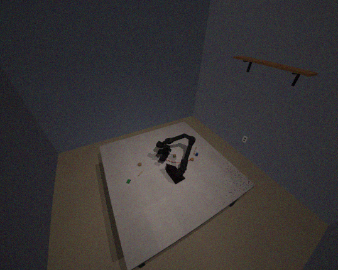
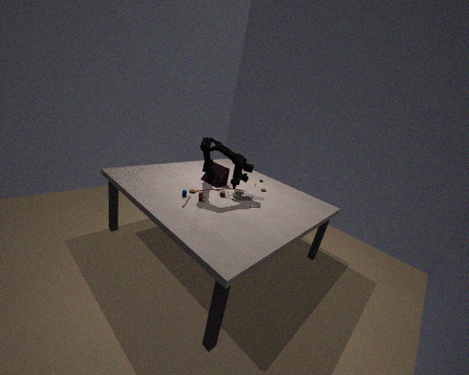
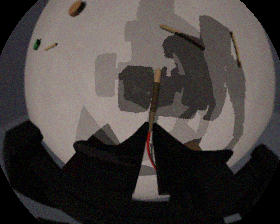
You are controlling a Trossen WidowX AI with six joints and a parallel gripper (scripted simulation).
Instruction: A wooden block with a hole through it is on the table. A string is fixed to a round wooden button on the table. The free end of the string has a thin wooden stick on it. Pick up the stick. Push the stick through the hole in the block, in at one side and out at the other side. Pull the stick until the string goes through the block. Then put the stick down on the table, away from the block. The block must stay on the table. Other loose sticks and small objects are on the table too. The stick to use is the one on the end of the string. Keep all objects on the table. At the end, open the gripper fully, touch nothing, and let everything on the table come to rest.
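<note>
My gripper tip is now 10 mm past the wooden block, 120 mm to the left of it and 10 mm above it. Also, from my gripper tip: button (170 mm behind, 260 mm to the right, 20 mm below); thin wooden stick (10 mm ahead, 10 mm to the left); orange disc (120 mm ahead, 260 mm to the left, 20 mm below).
</note>
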